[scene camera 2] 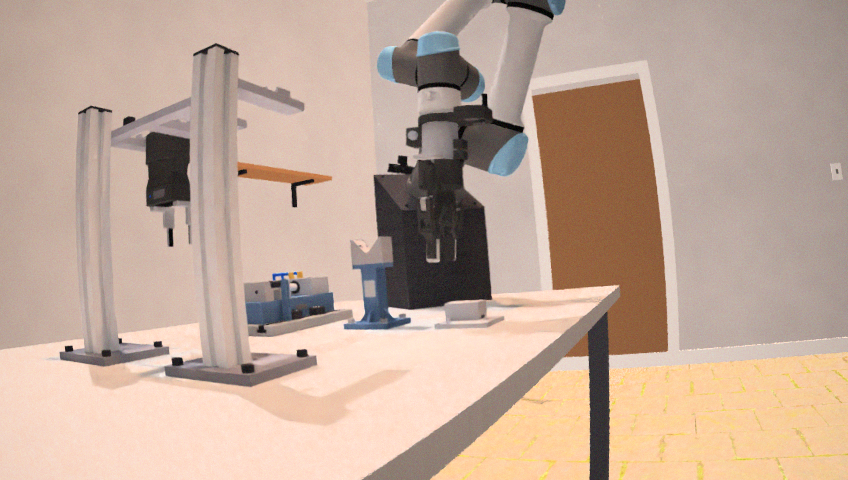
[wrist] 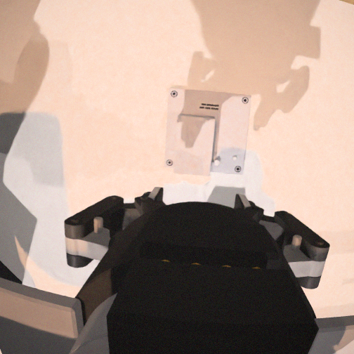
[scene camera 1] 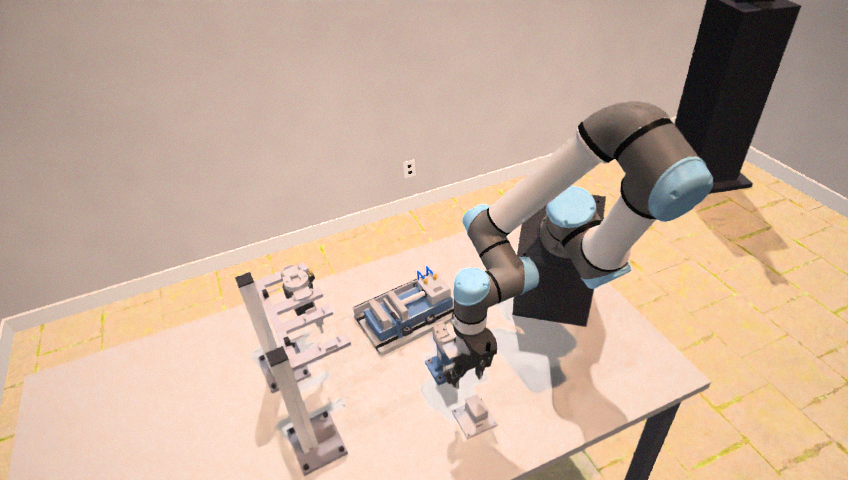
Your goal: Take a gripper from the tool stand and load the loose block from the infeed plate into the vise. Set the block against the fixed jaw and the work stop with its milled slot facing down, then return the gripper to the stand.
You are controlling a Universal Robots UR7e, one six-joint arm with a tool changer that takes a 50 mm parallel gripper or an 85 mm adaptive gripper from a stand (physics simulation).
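Places are measured from the arm's base along level axes (x ahead, y left, z up), in metres.
Pixels of known places: hand, its tool point: (scene camera 2: 440, 151).
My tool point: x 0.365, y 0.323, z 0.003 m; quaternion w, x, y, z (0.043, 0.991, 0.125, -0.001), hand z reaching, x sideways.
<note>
Ahead of a thing's pixels: the offset from my tool point to its top centre. "spot": to the spot under its first point.
The loose grey block @[dx -0.016, dy +0.013, dz -0.257 m] (scene camera 1: 476, 408) (scene camera 2: 465, 309) (wrist: 195, 142) lies on the infeed plate @[dx -0.007, dy +0.028, dz -0.287 m] (scene camera 1: 470, 429) (scene camera 2: 490, 322) (wrist: 232, 130), toward its left side in the wrist view. No slot can be made out on its visible faces. My gripper (scene camera 1: 467, 379) (scene camera 2: 445, 255) (wrist: 199, 196), the black adaptive one, is open and empty. It points down, well above the table, close to the plate and above the block's height. The vise @[dx +0.109, dy -0.372, dz -0.196 m] (scene camera 1: 416, 309) (scene camera 2: 285, 306) stands farther back with no block visible between its jaws. The tool stand (scene camera 1: 291, 404) (scene camera 2: 217, 208) is at the left.
A blue pedestal with a grey V-block @[spot: dx +0.051, dy -0.128, dz -0.184 m] (scene camera 1: 440, 350) (scene camera 2: 373, 297) stands between vise and plate, partly behind my gripper in scene camera 1. Another gripper (scene camera 1: 297, 282) (scene camera 2: 169, 169) hangs in the tool stand. The black robot base (scene camera 1: 553, 297) (scene camera 2: 440, 267) stands behind.
</note>
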